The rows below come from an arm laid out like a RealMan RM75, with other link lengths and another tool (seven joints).
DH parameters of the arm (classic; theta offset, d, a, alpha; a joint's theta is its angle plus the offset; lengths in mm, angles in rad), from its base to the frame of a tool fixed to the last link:
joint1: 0 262.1 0 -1.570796
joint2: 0 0 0 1.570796
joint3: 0 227.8 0 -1.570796
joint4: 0 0 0 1.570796
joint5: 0 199.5 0 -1.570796
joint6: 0 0 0 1.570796
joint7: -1.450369 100 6.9 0.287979
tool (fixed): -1.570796 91.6 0 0
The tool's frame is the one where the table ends.
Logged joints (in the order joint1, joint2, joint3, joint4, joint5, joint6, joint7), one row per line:
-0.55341, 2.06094, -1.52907, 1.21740, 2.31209, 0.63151, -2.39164
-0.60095, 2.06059, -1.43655, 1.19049, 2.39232, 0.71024, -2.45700
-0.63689, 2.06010, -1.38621, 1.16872, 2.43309, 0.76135, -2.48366
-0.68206, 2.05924, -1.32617, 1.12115, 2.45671, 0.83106, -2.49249
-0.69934, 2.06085, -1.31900, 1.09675, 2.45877, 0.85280, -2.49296
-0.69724, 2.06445, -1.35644, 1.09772, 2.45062, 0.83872, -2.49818
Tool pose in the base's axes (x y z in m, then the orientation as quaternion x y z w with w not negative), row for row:
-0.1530, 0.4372, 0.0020, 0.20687, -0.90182, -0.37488, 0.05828
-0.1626, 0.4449, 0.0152, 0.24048, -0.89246, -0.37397, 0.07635
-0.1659, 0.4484, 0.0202, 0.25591, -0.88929, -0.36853, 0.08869
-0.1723, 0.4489, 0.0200, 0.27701, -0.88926, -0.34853, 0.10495
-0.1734, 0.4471, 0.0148, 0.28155, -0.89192, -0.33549, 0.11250
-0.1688, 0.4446, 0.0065, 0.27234, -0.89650, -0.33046, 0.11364
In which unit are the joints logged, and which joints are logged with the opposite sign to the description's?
The joints are logged in radians. Opposite sign: joint2, joint3.
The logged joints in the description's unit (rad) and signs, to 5 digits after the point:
-0.55341, -2.06094, 1.52907, 1.21740, 2.31209, 0.63151, -2.39164
-0.60095, -2.06059, 1.43655, 1.19049, 2.39232, 0.71024, -2.45700
-0.63689, -2.06010, 1.38621, 1.16872, 2.43309, 0.76135, -2.48366
-0.68206, -2.05924, 1.32617, 1.12115, 2.45671, 0.83106, -2.49249
-0.69934, -2.06085, 1.31900, 1.09675, 2.45877, 0.85280, -2.49296
-0.69724, -2.06445, 1.35644, 1.09772, 2.45062, 0.83872, -2.49818

